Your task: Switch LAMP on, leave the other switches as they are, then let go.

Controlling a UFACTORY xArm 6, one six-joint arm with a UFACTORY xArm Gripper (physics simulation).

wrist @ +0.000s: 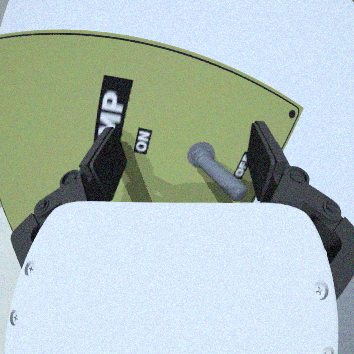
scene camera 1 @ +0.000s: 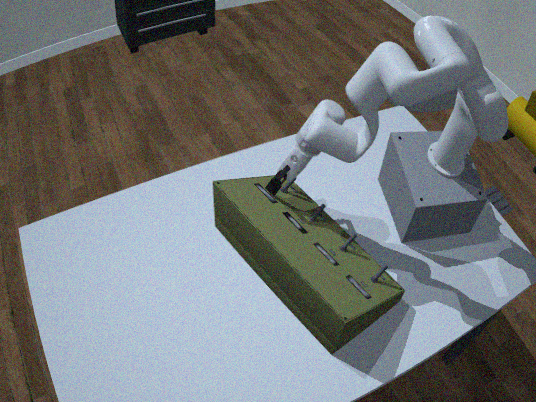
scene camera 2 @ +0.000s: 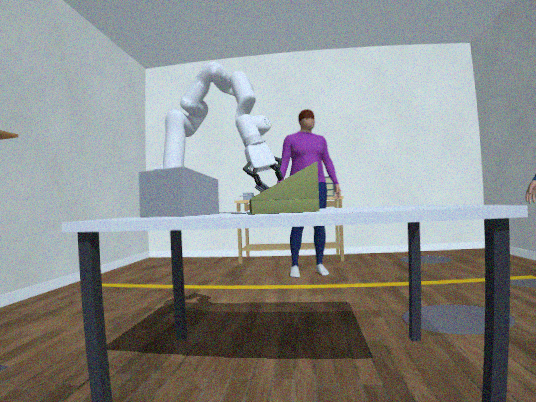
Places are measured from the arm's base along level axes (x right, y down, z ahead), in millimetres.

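Where they show: gripper, fingertip midpoint: [wrist: 183,140] [scene camera 1: 278,183] [scene camera 2: 270,182]; arm's base, origin of the base link: [scene camera 1: 445,159] [scene camera 2: 172,175].
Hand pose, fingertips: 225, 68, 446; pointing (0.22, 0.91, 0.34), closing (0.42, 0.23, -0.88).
Things, the pixels of their top centre, and the offset from my fingertips, as dx, dy, dz. "*": a spot on its surface instead.
- LAMP lever, middle of its top: [wrist: 214,185] -11, -13, -30
- OFF label, surface spot: [wrist: 241,167] * -12, +42, -48
- LAMP label, middle of its top: [wrist: 102,135] [scene camera 1: 265,191] -17, -13, +52
The olive sloped switch panel [scene camera 1: 270,250] [scene camera 2: 295,195] [wrist: 50,75] stands on the table. In the wrist view the LAMP lever [wrist: 220,174] is a grey stick leaning toward the OFF label [wrist: 241,167], away from the ON label [wrist: 143,141]. The LAMP label [wrist: 113,107] is partly hidden by the left finger. My gripper [scene camera 1: 279,182] [scene camera 2: 270,185] [wrist: 183,140] is open at the panel's far end. The lever stands between its spread fingers, closer to the right one, with no grip on it. Three other levers [scene camera 1: 317,212] [scene camera 1: 348,243] [scene camera 1: 379,274] stand in a row along the panel.
The grey robot base box [scene camera 1: 440,220] [scene camera 2: 175,195] stands on the white table [scene camera 1: 125,280] [scene camera 2: 400,214] beside the panel's low side. A person in purple [scene camera 2: 305,150] stands beyond the table. A dark cabinet [scene camera 1: 167,22] and a yellow object [scene camera 1: 522,120] are off the table.
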